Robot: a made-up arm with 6 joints.
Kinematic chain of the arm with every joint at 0, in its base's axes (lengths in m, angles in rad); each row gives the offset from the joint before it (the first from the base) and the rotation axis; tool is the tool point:
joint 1: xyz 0 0 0.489 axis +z
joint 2: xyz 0.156 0 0 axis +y
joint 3: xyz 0 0 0.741 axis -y
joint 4: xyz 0 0 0.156 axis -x
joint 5: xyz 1.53 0 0 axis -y
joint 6: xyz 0.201 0 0 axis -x
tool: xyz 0 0 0
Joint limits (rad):
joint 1: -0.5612..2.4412
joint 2: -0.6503..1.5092
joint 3: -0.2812..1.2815
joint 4: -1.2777..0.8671
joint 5: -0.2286..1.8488
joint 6: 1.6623..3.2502
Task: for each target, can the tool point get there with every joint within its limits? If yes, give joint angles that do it. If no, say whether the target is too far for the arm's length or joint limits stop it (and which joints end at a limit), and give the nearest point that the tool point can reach.
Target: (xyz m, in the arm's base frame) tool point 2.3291 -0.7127 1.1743
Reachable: yes | joints -0.2944 0.8406 0.8590 -1.0957 0.0347 2.1550
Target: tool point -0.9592 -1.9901 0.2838
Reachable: no: joint limits stop it (at a limit: joint 2, joint 3, joint 5) | nearest point -0.4951 -1.0272 2.3352 | short by 2.313 m
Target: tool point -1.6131 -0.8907 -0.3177
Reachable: no: joint limits stop it (at a limit: joint 1, joint 3, joint 4, joint 5) | nearest point -0.8664 0.5376 -0.8782 | short by 1.706 m
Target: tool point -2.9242 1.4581 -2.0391
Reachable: no: too far | nearest point -1.5978 1.2729 -0.7595 | short by 1.852 m
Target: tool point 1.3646 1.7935 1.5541
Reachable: yes | joints 0.9476 0.8910 1.0605 -0.3316 1.2159 2.1824
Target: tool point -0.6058 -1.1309 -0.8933
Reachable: no: joint limits stop it (at a limit: joint 1, joint 2, joint 3, joint 4) | nearest point 0.5492 -0.5723 -1.0127 | short by 1.288 m
